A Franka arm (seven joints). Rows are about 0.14 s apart.
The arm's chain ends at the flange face. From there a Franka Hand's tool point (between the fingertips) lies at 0.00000 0.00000 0.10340 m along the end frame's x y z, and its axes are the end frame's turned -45 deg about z.
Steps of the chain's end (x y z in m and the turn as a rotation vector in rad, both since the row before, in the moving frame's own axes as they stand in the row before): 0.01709, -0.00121, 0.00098, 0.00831, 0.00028, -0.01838; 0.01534, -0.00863, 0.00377, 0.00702, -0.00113, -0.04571; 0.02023, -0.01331, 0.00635, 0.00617, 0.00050, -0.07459; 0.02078, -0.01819, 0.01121, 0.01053, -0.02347, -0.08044; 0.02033, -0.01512, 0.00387, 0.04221, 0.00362, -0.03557; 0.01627, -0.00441, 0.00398, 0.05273, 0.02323, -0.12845; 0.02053, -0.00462, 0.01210, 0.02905, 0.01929, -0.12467; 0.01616, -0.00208, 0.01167, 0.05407, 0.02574, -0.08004; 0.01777, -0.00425, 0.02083, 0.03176, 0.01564, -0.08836; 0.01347, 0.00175, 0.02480, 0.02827, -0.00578, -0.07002; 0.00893, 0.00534, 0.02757, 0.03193, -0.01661, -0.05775
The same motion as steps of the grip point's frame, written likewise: 0.01356, 0.01064, 0.00098, 0.00568, 0.00607, -0.01838; 0.01737, 0.00414, 0.00377, 0.00576, 0.00416, -0.04571; 0.02419, 0.00446, 0.00635, 0.00401, 0.00472, -0.07459; 0.02651, -0.00061, 0.01118, 0.02404, -0.00915, -0.08044; 0.02837, 0.00080, 0.00378, 0.02729, 0.03241, -0.03557; 0.02002, 0.00588, 0.00381, 0.02086, 0.05371, -0.12845; 0.02126, 0.01032, 0.01204, 0.00690, 0.03418, -0.12467; 0.01864, 0.00765, 0.01148, 0.02003, 0.05643, -0.08004; 0.01898, 0.00823, 0.02077, 0.01140, 0.03352, -0.08836; 0.00984, 0.00822, 0.02476, 0.02408, 0.01590, -0.07002; 0.00356, 0.00651, 0.02750, 0.03432, 0.01083, -0.05775
